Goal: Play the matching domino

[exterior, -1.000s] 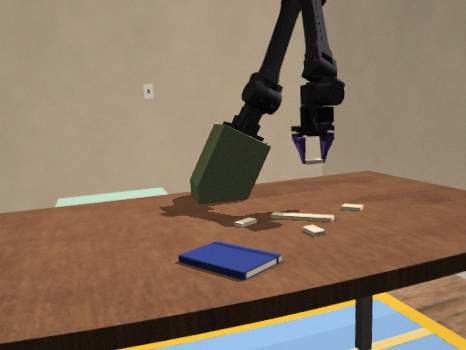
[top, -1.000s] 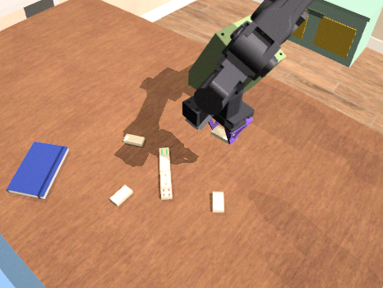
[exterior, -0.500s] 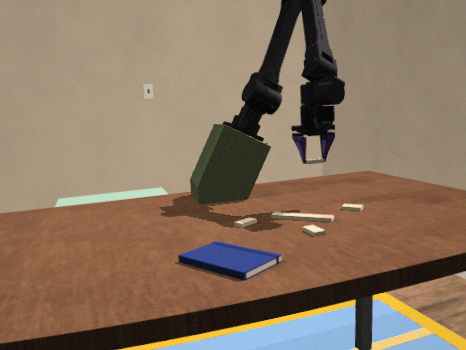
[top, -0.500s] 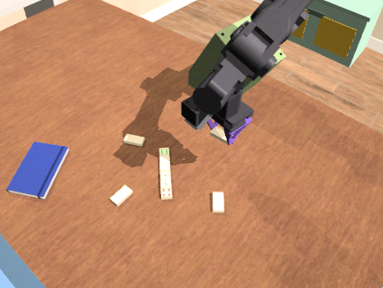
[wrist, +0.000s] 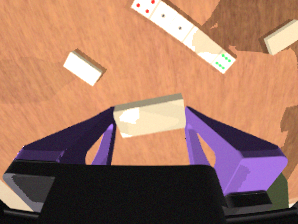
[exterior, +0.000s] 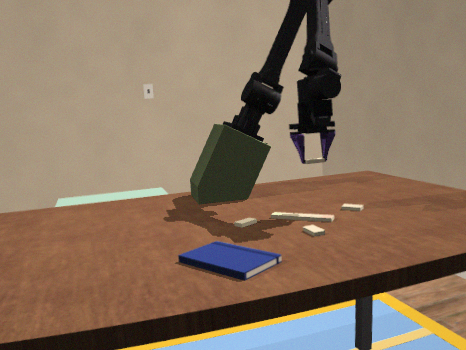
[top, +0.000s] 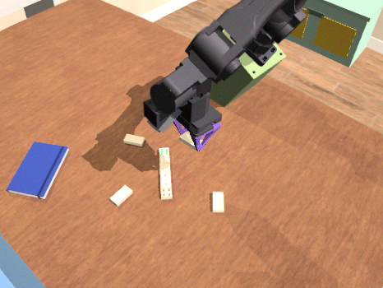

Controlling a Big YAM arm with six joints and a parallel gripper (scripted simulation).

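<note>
Now: hand 32 cm to the left of the book, 22 cm short of it and 13 cm above it.
</note>
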